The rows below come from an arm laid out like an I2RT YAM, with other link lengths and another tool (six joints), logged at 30 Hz.
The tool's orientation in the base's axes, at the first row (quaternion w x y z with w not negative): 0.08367, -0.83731, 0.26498, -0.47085
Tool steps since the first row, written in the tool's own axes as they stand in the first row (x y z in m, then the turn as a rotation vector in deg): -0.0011, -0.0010, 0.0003, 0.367, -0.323, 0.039; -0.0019, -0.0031, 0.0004, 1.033, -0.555, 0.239; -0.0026, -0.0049, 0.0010, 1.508, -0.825, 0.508; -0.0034, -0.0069, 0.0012, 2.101, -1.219, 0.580; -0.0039, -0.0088, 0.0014, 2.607, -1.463, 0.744; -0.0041, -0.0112, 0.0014, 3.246, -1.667, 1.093
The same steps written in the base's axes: 0.0002, 0.0014, -0.0006, 0.303, 0.077, 0.378; 0.0007, 0.0036, -0.0004, 0.832, -0.097, 0.855; 0.0015, 0.0054, -0.0006, 1.352, -0.146, 1.168; 0.0021, 0.0075, -0.0005, 1.802, -0.131, 1.724; 0.0028, 0.0093, -0.0002, 2.239, -0.207, 2.106; 0.0035, 0.0115, 0.0006, 2.870, -0.406, 2.472
